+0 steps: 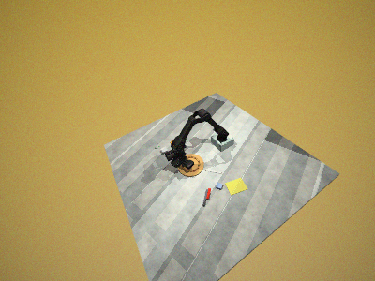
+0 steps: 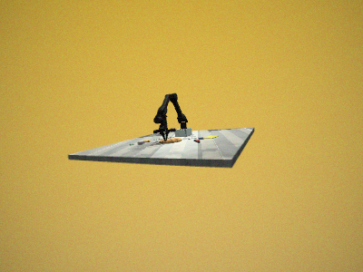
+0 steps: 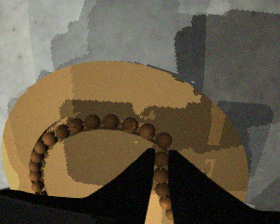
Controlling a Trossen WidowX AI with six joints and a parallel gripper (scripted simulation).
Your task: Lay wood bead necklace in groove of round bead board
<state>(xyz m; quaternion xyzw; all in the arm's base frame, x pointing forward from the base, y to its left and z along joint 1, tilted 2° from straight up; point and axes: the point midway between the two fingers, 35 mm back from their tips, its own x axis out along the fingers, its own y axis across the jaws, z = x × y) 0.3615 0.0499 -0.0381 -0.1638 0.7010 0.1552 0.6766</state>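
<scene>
Right now the round bead board is 5 cm behind my gripper tip, 1 cm to the left of it and 1 cm below it. From my gripper tip the other things lie so: thin grey stick 18 cm behind, 14 cm to the left, 1 cm below; red-handled tool 28 cm to the left, 6 cm behind, 1 cm below; grey piece 22 cm to the right, 9 cm ahead.
</scene>
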